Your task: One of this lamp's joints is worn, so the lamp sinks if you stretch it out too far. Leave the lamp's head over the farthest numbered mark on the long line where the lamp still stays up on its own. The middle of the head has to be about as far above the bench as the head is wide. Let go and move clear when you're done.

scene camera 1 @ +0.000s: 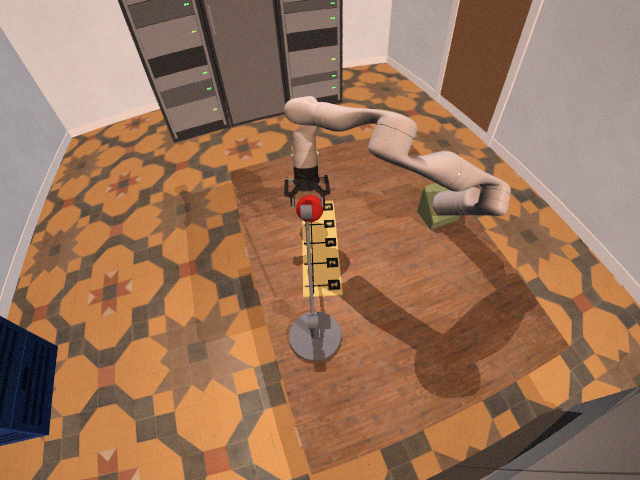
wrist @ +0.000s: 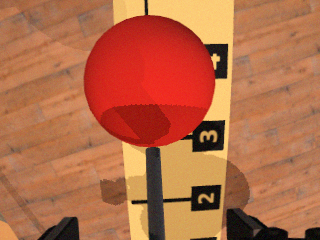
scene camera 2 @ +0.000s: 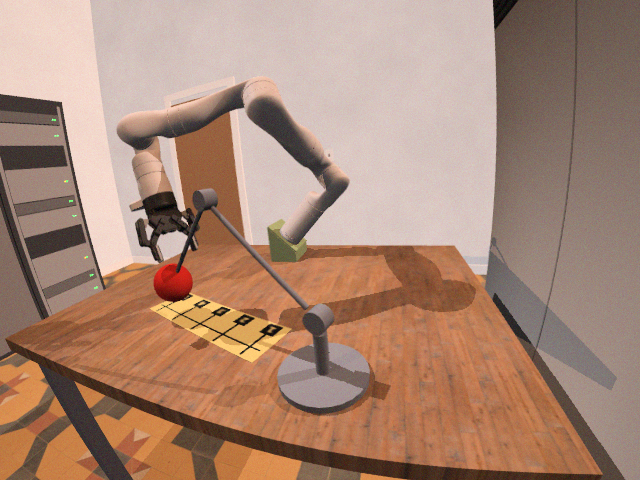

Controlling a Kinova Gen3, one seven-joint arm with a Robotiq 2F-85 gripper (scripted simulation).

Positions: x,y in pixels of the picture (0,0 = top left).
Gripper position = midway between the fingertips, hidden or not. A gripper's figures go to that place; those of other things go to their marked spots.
Labels:
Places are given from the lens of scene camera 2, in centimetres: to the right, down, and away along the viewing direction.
my gripper (scene camera 2: 179,255): -33, 4, 58
red ball head (scene camera 2: 171,284): -36, 11, 60
yellow numbered strip (scene camera 2: 246,336): -16, 22, 57
The marked spots on the yellow numbered strip and the red ball head are 23 cm apart.

